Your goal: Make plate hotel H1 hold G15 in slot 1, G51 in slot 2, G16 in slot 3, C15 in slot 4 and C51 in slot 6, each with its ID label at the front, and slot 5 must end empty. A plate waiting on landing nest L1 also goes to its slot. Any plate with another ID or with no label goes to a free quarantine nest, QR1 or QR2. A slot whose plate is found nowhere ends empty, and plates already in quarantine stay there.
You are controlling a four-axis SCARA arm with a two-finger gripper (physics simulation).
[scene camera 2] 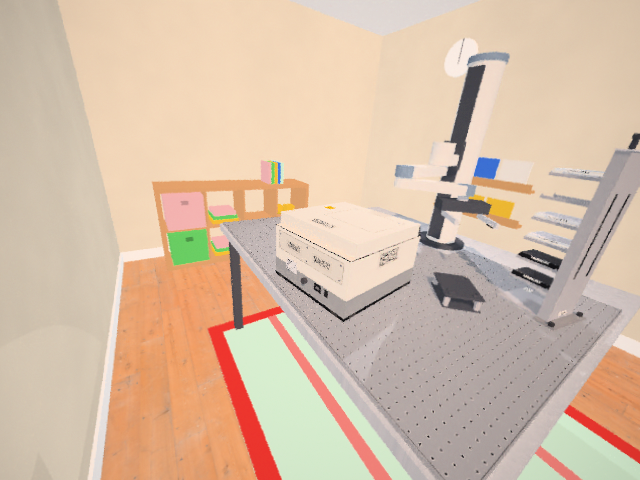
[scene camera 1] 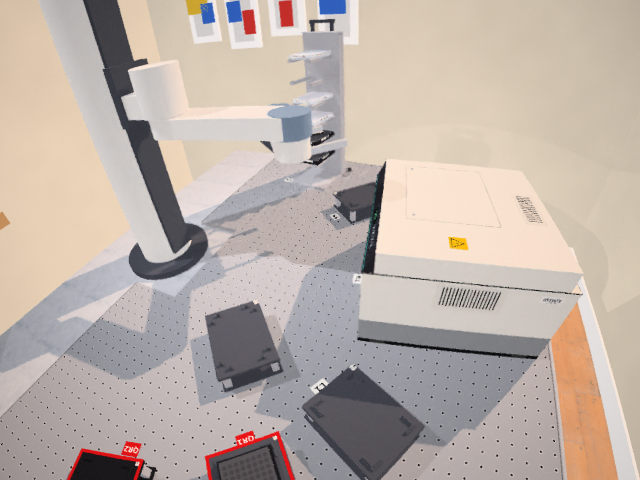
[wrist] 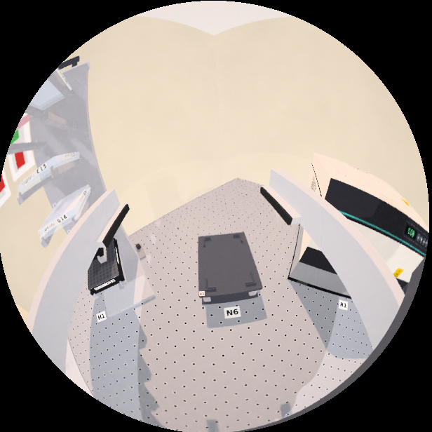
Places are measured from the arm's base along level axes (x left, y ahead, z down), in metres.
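Where they show: gripper, fingertip midpoint: (scene camera 2: pixel 476 224) (scene camera 1: pixel 333 135); arm's base, origin of the base link: (scene camera 2: pixel 439 241) (scene camera 1: pixel 169 251).
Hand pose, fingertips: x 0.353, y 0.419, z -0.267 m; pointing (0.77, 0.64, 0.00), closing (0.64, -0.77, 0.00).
Note:
Each offset is from my fingertips to the top centre of the thing. "spot": to the spot under its first point.
My gripper (scene camera 2: pixel 468 219) (wrist: pixel 191 186) is open and empty; its fingers stand high above nest N6. Plate hotel H1 (scene camera 1: pixel 337 67) (scene camera 2: pixel 594 237) (wrist: pixel 75 85) stands beside it. The top plate {dx +0.183, dy -0.138, dz -0.208 m} (scene camera 1: pixel 310 55) (scene camera 2: pixel 576 173) sits in slot 6, its label unreadable now. Slot 5 is empty. Plate C15 {dx +0.183, dy -0.138, dz -0.066 m} (scene camera 1: pixel 312 98) (scene camera 2: pixel 555 219) (wrist: pixel 55 169) is in slot 4, plate G16 {dx +0.183, dy -0.138, dz +0.005 m} (scene camera 1: pixel 321 117) (scene camera 2: pixel 547 240) (wrist: pixel 67 212) in slot 3. Two black plates fill slots 2 and 1, labels unreadable. Landing nest L1 {dx -0.635, dy +0.273, dz +0.198 m} (scene camera 1: pixel 361 423) shows no plate. QR1 {spot: dx -0.797, dy +0.085, dz +0.204 m} (scene camera 1: pixel 210 467) holds a welled plate; QR2 {spot: dx -0.892, dy -0.129, dz +0.203 m} (scene camera 1: pixel 77 457) looks black inside, cut off.
Nest N6 {dx +0.035, dy +0.085, dz +0.198 m} (scene camera 1: pixel 356 197) (scene camera 2: pixel 457 287) (wrist: pixel 229 265) is a bare dark block between the hotel and the big white device R1 {dx -0.252, dy +0.370, dz +0.009 m} (scene camera 1: pixel 465 196) (scene camera 2: pixel 346 232) (wrist: pixel 370 200). Another dark nest {dx -0.566, dy -0.002, dz +0.194 m} (scene camera 1: pixel 242 341) stands in front of the arm's column (scene camera 1: pixel 103 129) (scene camera 2: pixel 483 113).

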